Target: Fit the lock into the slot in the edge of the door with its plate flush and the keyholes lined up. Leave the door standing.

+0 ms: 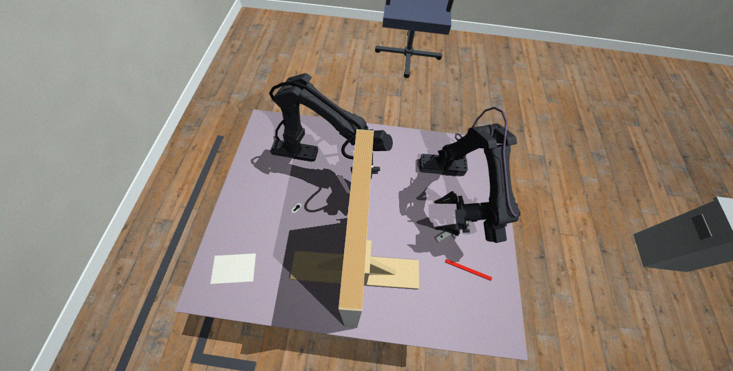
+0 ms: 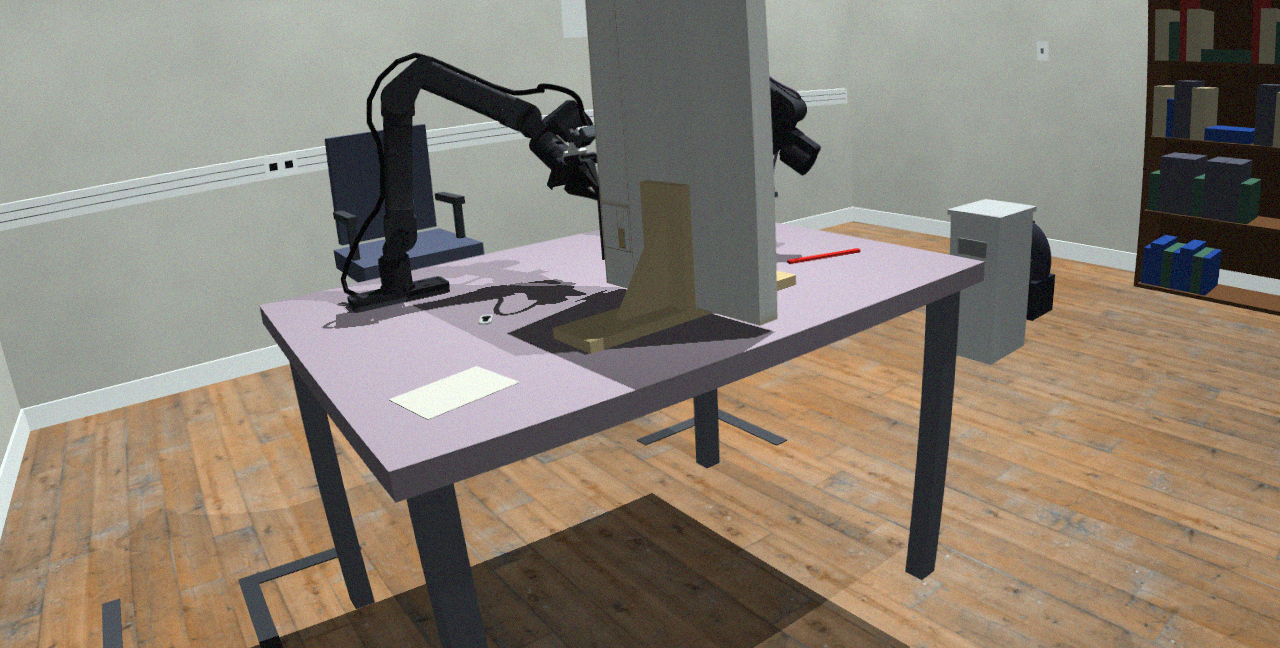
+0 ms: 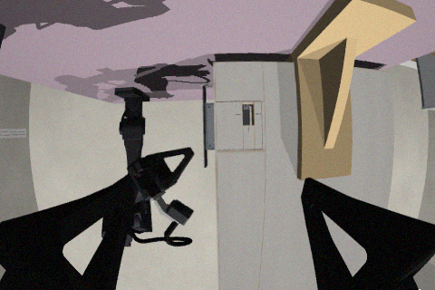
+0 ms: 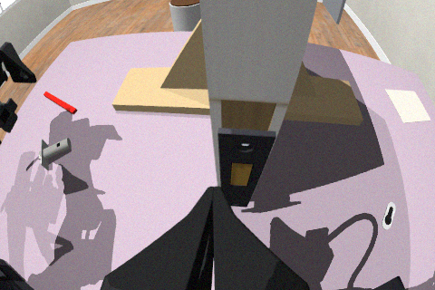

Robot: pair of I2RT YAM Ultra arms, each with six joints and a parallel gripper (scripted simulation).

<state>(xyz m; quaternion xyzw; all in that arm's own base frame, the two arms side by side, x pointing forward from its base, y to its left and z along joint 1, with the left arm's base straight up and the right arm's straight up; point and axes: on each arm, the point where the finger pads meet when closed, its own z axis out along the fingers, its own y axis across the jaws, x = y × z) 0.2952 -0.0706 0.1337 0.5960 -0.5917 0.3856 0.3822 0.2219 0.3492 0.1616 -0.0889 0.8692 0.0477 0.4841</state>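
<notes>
Now: right hand 70 mm short of the lock, 40 mm above it and 10 mm to the left of it. Round my right hand: red rod (410 mm to the left, 190 mm ahead, 170 mm below); then cylinder piece (330 mm to the left, 160 mm below, 60 mm ahead); then keyhole plate (270 mm to the right, 170 mm below, 20 mm ahead).
</notes>
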